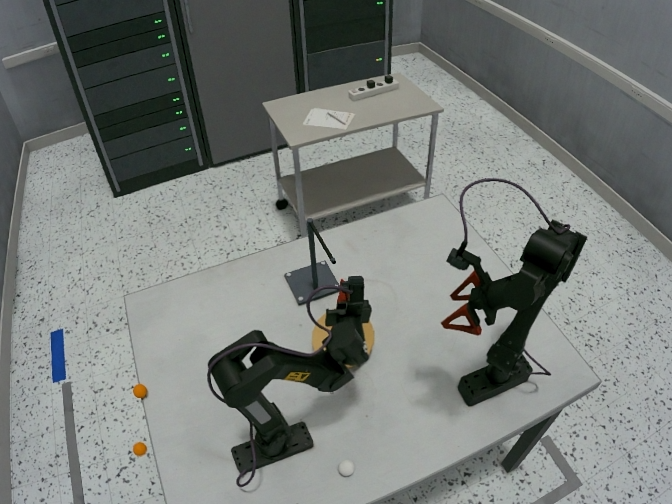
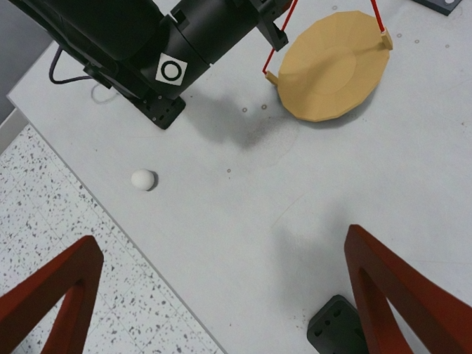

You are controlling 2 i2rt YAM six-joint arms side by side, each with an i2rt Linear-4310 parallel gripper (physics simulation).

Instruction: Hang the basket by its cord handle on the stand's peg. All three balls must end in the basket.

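Note:
The tan basket (image 1: 319, 342) (image 2: 327, 62) is beneath my left gripper (image 1: 343, 292), with its red cord handle (image 2: 269, 60) running up taut from both side lugs. My left gripper is shut on the cord handle; the fingertips are mostly hidden behind the wrist. No ball shows in the basket. The stand (image 1: 312, 254) has a slanting peg (image 1: 324, 243) and stands just behind the basket. A white ball (image 1: 346, 468) (image 2: 143, 179) lies near the table's front edge. Two orange balls (image 1: 140, 391) (image 1: 139, 449) show at or beyond the table's left edge. My right gripper (image 1: 446, 310) (image 2: 221, 240) is open and empty, above the table at the right.
The white table (image 1: 412, 238) carries both arm bases (image 1: 271, 447) (image 1: 495, 382). A wheeled cart (image 1: 282, 138) with papers (image 1: 320, 117) and a power strip (image 1: 374, 88) stands behind it. Dark server racks (image 1: 130, 81) stand at the back. A blue strip (image 1: 58, 355) is on the floor at the left.

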